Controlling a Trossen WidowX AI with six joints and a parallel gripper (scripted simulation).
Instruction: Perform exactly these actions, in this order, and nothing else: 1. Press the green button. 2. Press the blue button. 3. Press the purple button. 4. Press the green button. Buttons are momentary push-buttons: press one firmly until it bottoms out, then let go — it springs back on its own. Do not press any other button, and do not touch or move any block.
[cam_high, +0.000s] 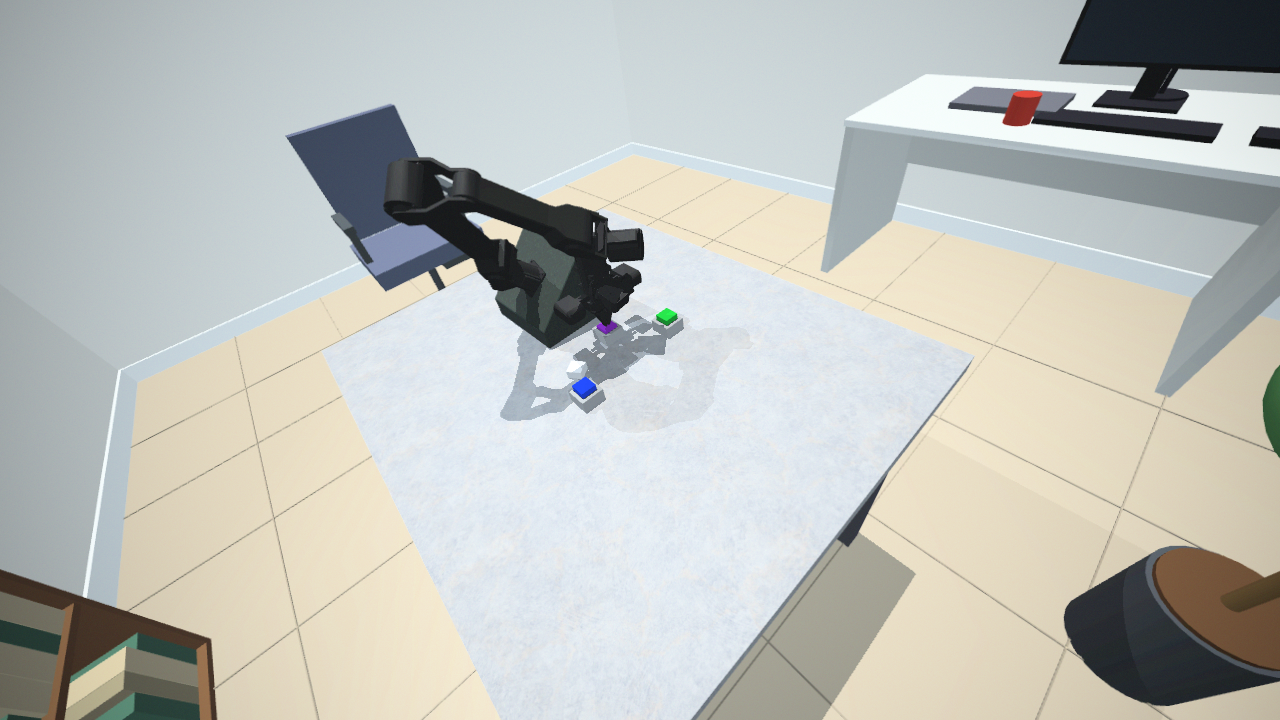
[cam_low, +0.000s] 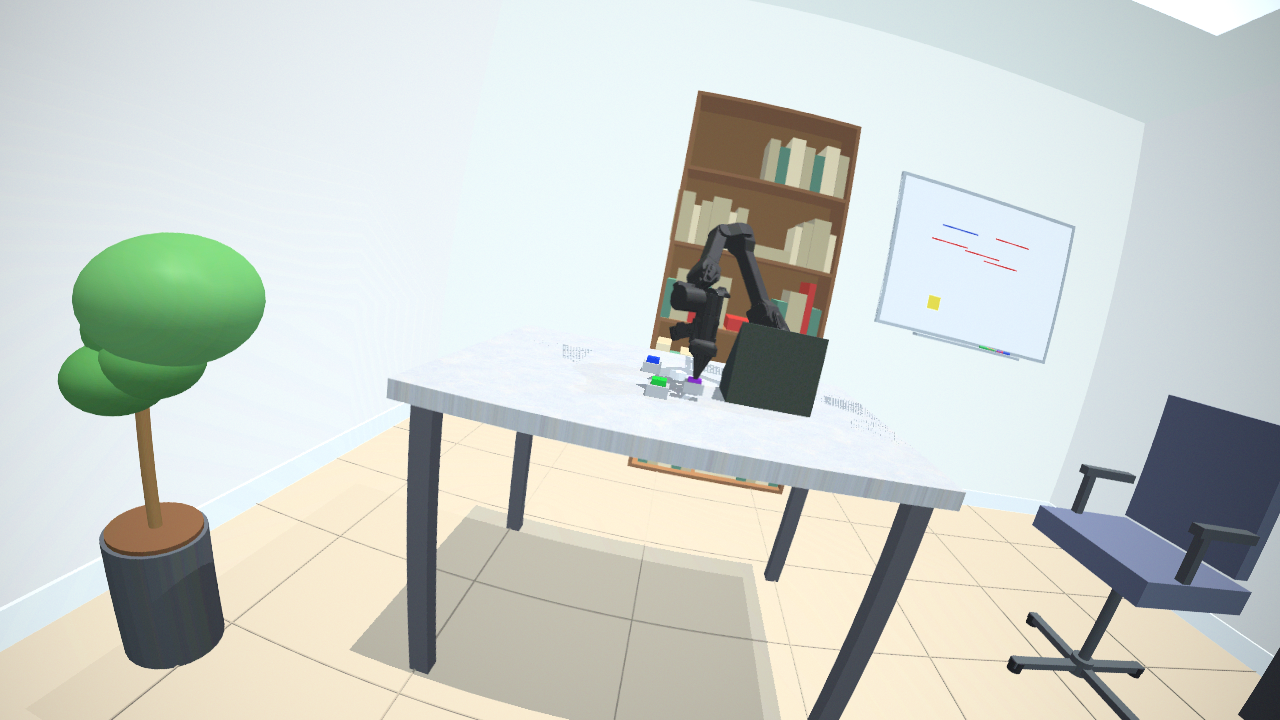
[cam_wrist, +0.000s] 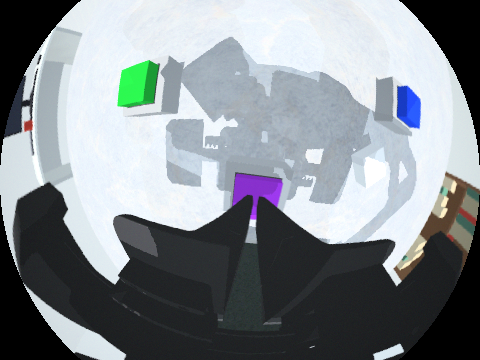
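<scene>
Right now the purple button is 1 cm below my gripper tip. Round my gripper tip: green button: 7 cm ahead, 11 cm to the left; blue button: 13 cm ahead, 13 cm to the right.
</scene>
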